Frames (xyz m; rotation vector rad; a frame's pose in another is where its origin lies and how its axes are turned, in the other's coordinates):
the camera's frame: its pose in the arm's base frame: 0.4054 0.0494 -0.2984 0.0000 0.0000 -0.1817
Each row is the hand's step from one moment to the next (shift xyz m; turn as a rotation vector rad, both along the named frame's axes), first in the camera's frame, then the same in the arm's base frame.
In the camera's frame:
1: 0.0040 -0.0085 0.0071 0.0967 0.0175 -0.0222
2: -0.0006 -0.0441 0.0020 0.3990 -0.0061 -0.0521
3: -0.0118 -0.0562 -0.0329 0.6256 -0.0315 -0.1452
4: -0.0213 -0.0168 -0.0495 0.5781 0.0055 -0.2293
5: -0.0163 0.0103 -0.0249 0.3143 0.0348 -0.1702
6: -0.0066 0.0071 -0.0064 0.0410 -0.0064 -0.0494
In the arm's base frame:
1: 0.0024 -0.0091 0.0071 0.0983 -0.0003 -0.0222
2: -0.0086 -0.0433 0.0020 0.3913 -0.0781 -0.0521
3: -0.0218 -0.0531 -0.0329 0.6096 -0.1440 -0.1452
4: -0.0240 -0.0127 -0.0495 0.5696 -0.0991 -0.2293
5: -0.0142 0.0131 -0.0249 0.3154 -0.0226 -0.1702
6: -0.0052 0.0082 -0.0064 0.0392 -0.0137 -0.0494

